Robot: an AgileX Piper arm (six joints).
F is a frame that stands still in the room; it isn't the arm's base.
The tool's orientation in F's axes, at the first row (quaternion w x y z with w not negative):
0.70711 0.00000 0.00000 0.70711
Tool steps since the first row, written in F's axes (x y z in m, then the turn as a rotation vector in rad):
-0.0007 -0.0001 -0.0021 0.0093 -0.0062 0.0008
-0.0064 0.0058 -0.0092 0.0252 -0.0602 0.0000
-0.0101 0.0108 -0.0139 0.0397 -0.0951 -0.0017
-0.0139 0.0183 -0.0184 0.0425 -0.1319 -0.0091
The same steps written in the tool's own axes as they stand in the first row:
-0.0001 0.0007 -0.0021 -0.0062 -0.0093 0.0008
0.0058 0.0064 -0.0092 -0.0602 -0.0252 0.0000
0.0108 0.0101 -0.0139 -0.0951 -0.0397 -0.0017
0.0183 0.0139 -0.0184 -0.1319 -0.0425 -0.0091

